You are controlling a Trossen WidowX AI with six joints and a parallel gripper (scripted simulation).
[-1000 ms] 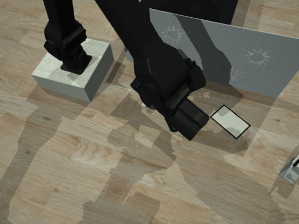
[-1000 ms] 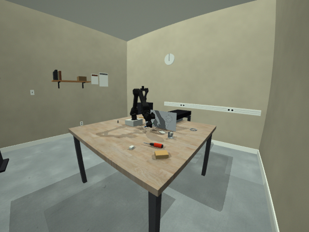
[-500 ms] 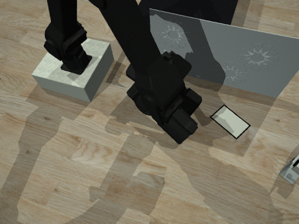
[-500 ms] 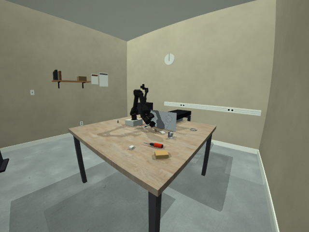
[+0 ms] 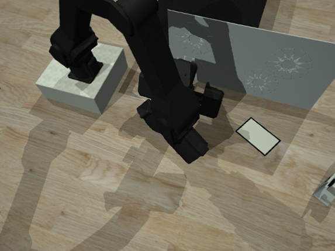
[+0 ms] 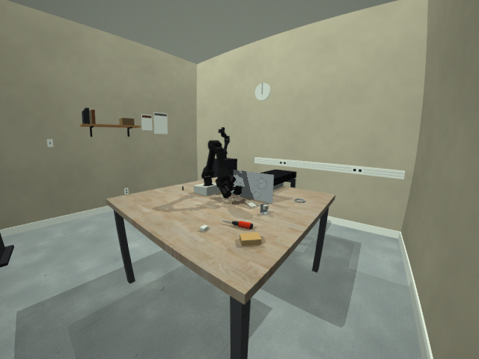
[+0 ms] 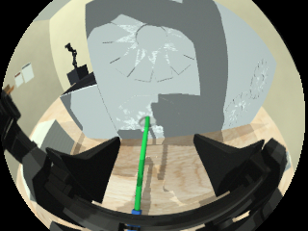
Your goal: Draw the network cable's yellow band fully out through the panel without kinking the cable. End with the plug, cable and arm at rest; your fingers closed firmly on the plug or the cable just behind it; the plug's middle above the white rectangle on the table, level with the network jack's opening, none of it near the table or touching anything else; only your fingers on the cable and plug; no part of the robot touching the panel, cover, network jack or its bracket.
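My gripper is now 7 cm to the left of the blue plug, 3 cm above it and 2 cm past it. Also, from my hand: screwdriver: 35 cm to the right, 34 cm ahead, 4 cm below; orange cable: 40 cm behind, 29 cm to the left, 5 cm below; white rectangle: 19 cm ahead, 6 cm below, 4 cm to the right.
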